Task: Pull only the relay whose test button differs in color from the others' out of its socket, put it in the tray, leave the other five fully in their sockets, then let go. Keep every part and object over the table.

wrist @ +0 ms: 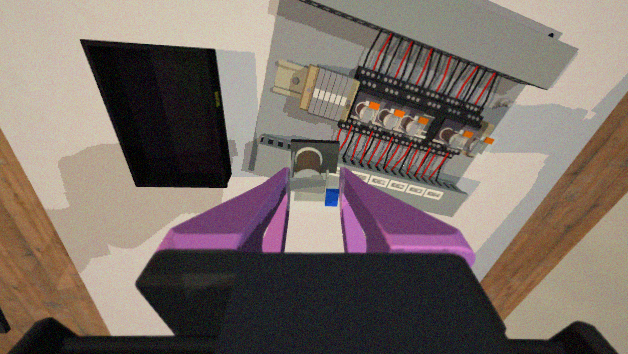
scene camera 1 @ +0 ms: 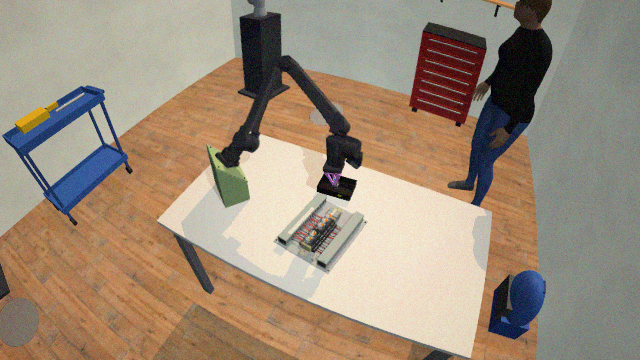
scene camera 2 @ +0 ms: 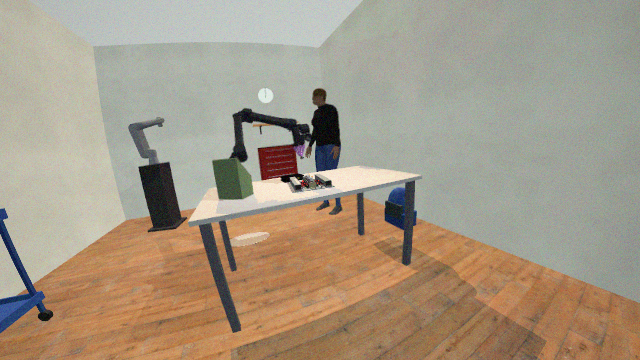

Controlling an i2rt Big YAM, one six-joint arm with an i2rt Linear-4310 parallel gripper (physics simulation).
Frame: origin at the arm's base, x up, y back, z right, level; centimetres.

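Seen in the pictures: gripper, fingertip midpoint: [wrist: 314, 177] [scene camera 1: 334, 182] [scene camera 2: 301, 156]; arm's base at its link origin: [scene camera 1: 226, 160] [scene camera 2: 230, 168].
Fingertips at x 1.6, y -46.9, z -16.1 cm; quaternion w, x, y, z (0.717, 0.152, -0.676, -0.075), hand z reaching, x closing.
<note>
Pixels of each thing's top centre, then the offset from my fingertips to it. "pt": a spot on its surface instead. Level surfaces: height alone.
- relay at its top centre: [wrist: 318, 194] dx +2.3, dy -0.4, dz -0.1 cm
- blue test button at its top centre: [wrist: 332, 199] dx +2.3, dy -0.3, dz +0.6 cm
- black tray at a spot on its surface: [wrist: 165, 120] pt dx -19.0, dy +7.5, dz -15.8 cm
- table at its surface level: dx -19.3 cm
My gripper [scene camera 1: 334, 183] [scene camera 2: 301, 157] [wrist: 314, 177] is shut on a relay [wrist: 309, 162] with a blue test button [wrist: 331, 197], held upright in the air. In the wrist view the black tray [wrist: 165, 120] lies left of the held relay; in scene camera 1 the fingers overlap the tray [scene camera 1: 350, 186], and in scene camera 2 they hang well above the table. Several relays with orange buttons, such as the first [wrist: 367, 109], the third [wrist: 415, 124] and the fourth [wrist: 452, 136], stand in the black socket row. One socket [wrist: 435, 129] between the third and fourth is empty.
Grey wire ducts [scene camera 1: 342, 240] [wrist: 440, 30] flank the socket row on the panel. Terminal blocks [wrist: 330, 95] stand at the row's tray end. The green arm mount [scene camera 1: 232, 185] [scene camera 2: 232, 180] stands on the table [scene camera 1: 410, 260] [scene camera 2: 370, 175]. A person [scene camera 1: 517, 80] [scene camera 2: 326, 130] stands behind the table.
</note>
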